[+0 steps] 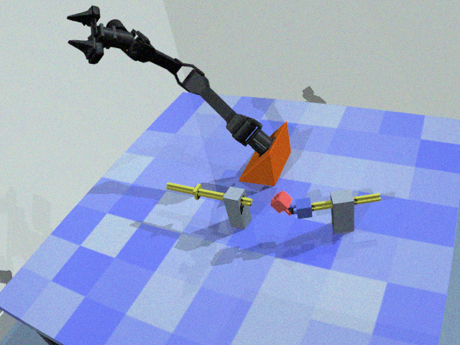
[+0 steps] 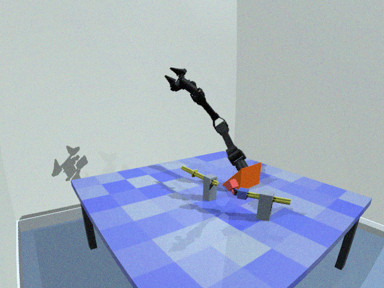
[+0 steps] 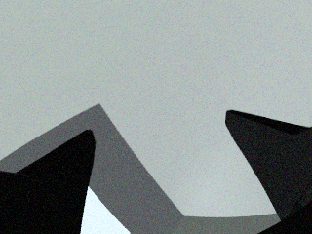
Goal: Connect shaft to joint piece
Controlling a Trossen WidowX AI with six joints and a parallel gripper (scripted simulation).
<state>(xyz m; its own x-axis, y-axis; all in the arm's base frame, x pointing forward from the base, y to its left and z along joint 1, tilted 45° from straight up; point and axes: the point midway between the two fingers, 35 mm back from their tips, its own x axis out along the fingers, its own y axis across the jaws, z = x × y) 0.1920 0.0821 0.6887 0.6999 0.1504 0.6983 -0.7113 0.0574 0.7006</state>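
Now: gripper tip 30 mm short of the red square joint piece, 600 mm to the right of it and 530 mm above it.
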